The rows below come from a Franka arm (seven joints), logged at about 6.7 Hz.
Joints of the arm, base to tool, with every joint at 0 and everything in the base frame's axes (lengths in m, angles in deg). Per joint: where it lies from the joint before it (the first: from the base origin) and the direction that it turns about. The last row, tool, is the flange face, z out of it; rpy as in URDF.
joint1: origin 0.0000 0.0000 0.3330 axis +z
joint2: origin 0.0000 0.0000 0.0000 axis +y
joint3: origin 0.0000 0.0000 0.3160 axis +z
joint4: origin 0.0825 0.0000 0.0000 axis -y
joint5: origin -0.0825 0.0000 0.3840 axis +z
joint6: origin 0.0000 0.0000 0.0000 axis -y
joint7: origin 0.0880 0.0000 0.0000 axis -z
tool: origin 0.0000 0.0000 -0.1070 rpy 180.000 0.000 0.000
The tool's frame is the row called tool.
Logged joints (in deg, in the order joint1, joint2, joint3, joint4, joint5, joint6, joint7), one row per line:
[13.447, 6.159, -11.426, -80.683, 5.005, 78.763, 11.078]
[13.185, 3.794, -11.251, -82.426, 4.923, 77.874, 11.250]
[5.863, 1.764, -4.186, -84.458, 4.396, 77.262, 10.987]
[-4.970, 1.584, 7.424, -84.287, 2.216, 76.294, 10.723]
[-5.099, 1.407, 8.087, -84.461, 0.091, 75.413, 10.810]
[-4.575, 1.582, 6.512, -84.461, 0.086, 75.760, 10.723]
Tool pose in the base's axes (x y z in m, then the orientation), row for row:
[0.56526, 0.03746, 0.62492, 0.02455, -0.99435, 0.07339, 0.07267]
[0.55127, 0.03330, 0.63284, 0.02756, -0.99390, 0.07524, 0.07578]
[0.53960, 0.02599, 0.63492, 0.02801, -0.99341, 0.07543, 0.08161]
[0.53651, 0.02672, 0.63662, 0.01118, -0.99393, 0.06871, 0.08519]
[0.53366, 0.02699, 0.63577, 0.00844, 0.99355, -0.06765, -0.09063]
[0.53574, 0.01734, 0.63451, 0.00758, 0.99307, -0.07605, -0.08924]
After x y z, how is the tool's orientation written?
As a quaternion, w x y z.
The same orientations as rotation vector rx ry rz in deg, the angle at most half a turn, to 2 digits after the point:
[-176.24, 13.01, 12.88]
[-175.83, 13.31, 13.41]
[-175.69, 13.34, 14.43]
[-177.65, 12.28, 15.23]
[177.88, -12.11, -16.23]
[177.90, -13.62, -15.99]

